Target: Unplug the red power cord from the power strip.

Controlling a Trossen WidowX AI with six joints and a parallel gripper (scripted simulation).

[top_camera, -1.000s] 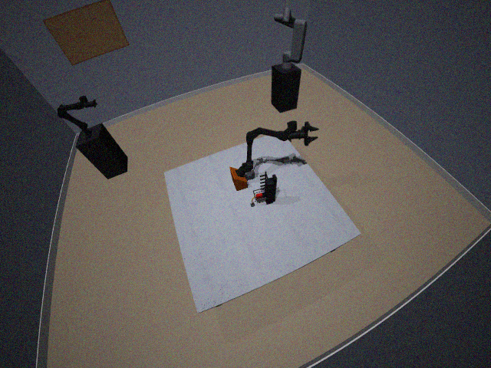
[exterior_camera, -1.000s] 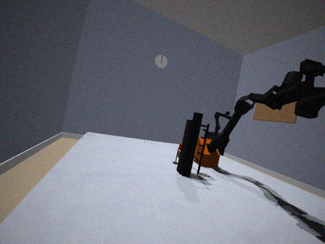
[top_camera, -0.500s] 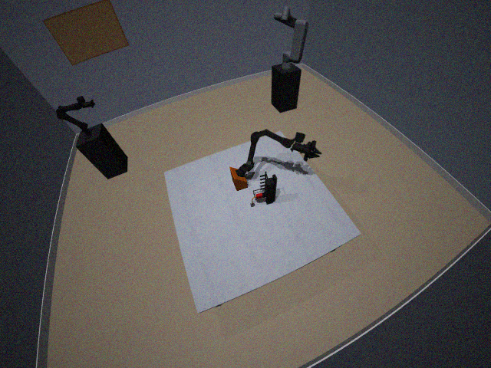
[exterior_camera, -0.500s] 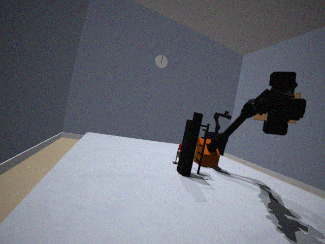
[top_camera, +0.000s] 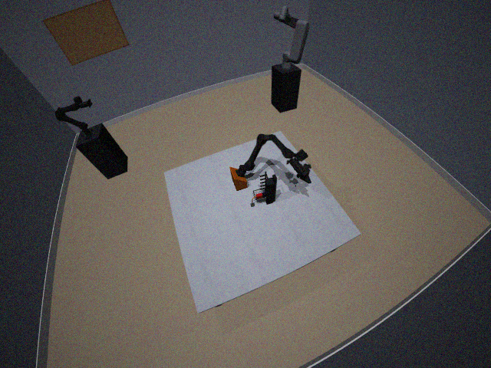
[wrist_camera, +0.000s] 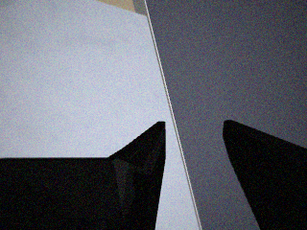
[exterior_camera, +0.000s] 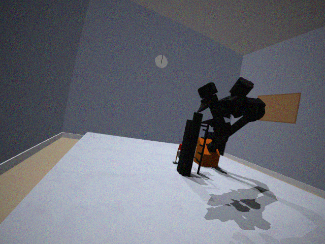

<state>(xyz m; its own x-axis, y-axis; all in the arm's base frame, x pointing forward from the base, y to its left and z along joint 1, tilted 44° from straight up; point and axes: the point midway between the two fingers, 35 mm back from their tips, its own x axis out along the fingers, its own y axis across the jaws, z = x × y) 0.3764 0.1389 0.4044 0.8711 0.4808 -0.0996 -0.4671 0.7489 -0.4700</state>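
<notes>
My gripper tip is 31 cm to the left of the red plug, 16 cm above it and 15 cm past it.
</notes>
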